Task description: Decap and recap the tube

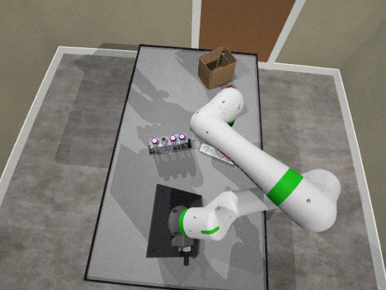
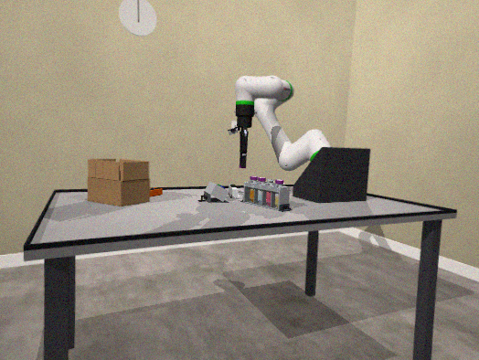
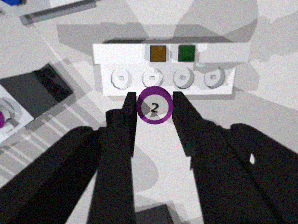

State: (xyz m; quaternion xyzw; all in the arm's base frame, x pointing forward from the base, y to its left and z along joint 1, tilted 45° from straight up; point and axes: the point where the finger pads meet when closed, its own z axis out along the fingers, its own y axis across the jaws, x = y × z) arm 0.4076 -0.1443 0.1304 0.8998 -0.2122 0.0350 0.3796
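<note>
Now: the blue key 170 mm ahead of my hand, 100 mm to the left of it and 120 mm below it. Round my hand: green key: 160 mm ahead, 60 mm to the left, 120 mm below; then purple cap marked 2: 30 mm below; then cap 4: 50 mm ahead, 190 mm to the left, 70 mm below.
</note>
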